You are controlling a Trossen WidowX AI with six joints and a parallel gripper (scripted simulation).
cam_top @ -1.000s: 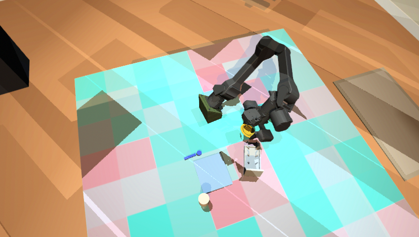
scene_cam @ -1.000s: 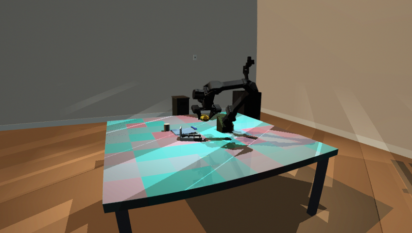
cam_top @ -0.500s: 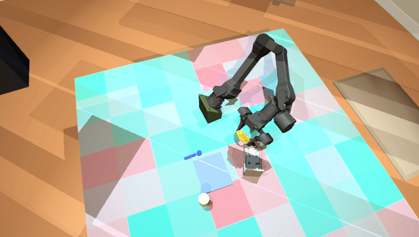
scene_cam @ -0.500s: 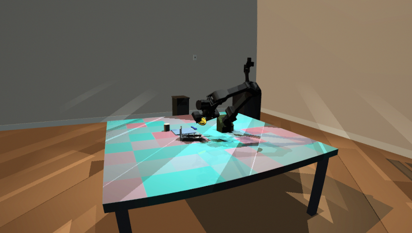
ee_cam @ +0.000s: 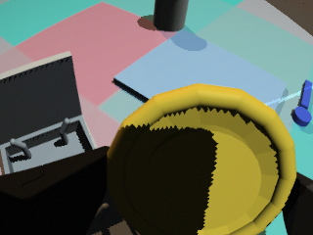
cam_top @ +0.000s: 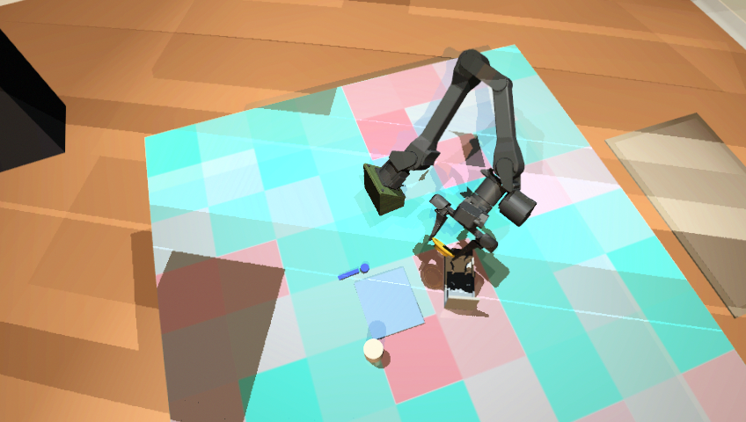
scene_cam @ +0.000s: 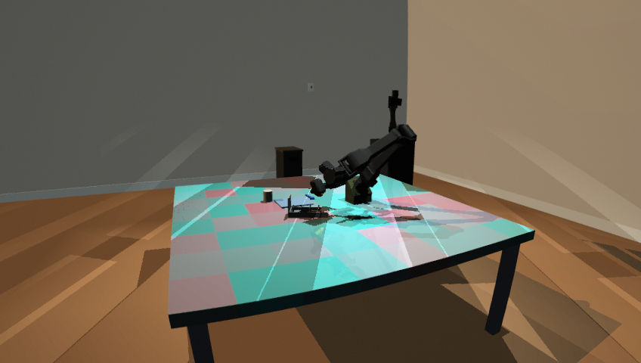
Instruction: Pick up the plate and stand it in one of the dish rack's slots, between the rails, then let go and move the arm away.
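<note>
Right now my gripper tip is 70 mm above the dish rack, 60 mm short of it and 30 mm to the right of it. Round my gripper tip: blue spoon 200 mm to the right, 90 mm below, 60 mm behind; yellow plate 10 mm to the left; light blue mat 150 mm to the right, 90 mm below, 50 mm ahead.
</note>
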